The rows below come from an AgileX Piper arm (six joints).
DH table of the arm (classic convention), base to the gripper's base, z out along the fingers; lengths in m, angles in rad. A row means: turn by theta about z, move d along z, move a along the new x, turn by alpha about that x. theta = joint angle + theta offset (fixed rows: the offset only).
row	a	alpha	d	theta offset
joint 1	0	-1.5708	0.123	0
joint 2	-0.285	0	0	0.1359
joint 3	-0.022	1.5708	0	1.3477
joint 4	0	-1.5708	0.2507	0
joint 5	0	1.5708	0	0
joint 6	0	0	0.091	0
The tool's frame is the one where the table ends.
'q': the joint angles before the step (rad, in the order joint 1, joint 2, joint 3, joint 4, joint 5, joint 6). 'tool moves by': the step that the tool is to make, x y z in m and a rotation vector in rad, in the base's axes. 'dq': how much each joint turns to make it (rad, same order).
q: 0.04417, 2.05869, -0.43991, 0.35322, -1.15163, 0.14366
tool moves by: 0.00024, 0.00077, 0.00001, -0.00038, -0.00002, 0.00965
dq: 0.00002, 0.00001, 0.00000, -0.00964, -0.00001, 0.00000
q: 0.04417, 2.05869, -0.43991, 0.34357, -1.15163, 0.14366
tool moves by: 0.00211, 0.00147, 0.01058, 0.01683, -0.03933, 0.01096
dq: 0.00001, -0.03912, -0.00002, -0.01681, 0.00432, 0.01656
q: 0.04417, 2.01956, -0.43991, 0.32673, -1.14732, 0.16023
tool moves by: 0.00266, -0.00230, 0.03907, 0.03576, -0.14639, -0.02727
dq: -0.00453, -0.13881, 0.00001, 0.01448, 0.00001, 0.03007
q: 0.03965, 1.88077, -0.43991, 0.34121, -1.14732, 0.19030
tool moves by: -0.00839, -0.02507, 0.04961, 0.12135, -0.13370, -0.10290
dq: -0.09379, -0.21163, -0.00236, 0.00667, 0.11440, 0.08891
